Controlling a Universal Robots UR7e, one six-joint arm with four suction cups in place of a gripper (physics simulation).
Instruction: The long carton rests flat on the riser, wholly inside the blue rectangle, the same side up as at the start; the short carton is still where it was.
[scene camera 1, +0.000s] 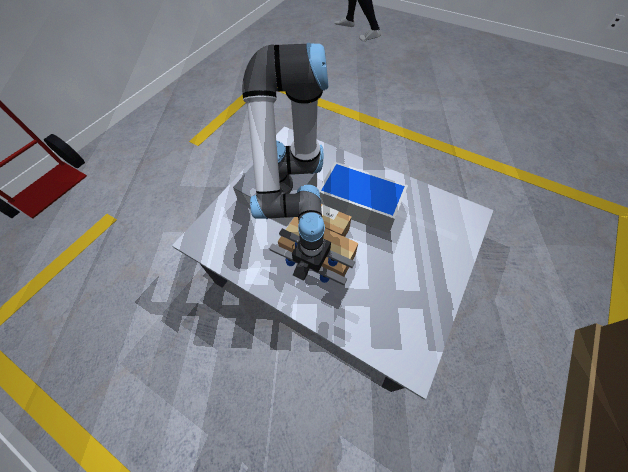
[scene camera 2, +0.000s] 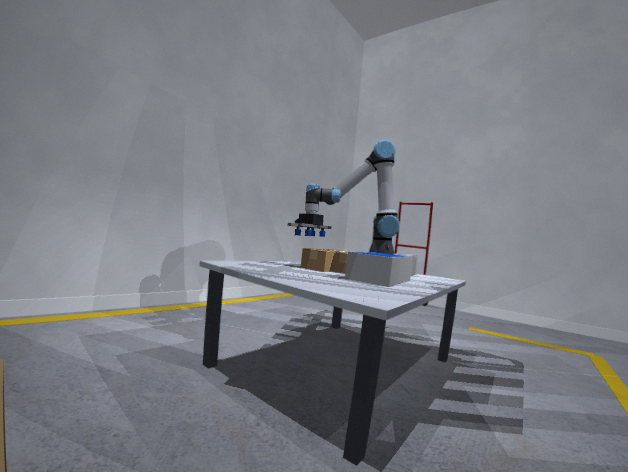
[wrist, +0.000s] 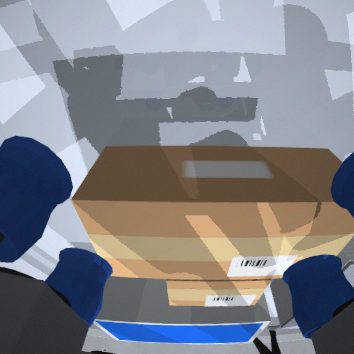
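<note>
The long carton lies flat on the table, brown with a paler tape band and a barcode label. The short carton stands between it and the riser, partly hidden behind it in the wrist view. The riser is a grey block with a blue rectangle on top. My gripper is open: its blue suction cups hang above the long carton, apart from it, with nothing on them.
The white table carries the cartons, the riser and the arm's base. A red hand truck stands on the floor beyond the table. A person's legs show at the top, and a large brown box at the lower right.
</note>
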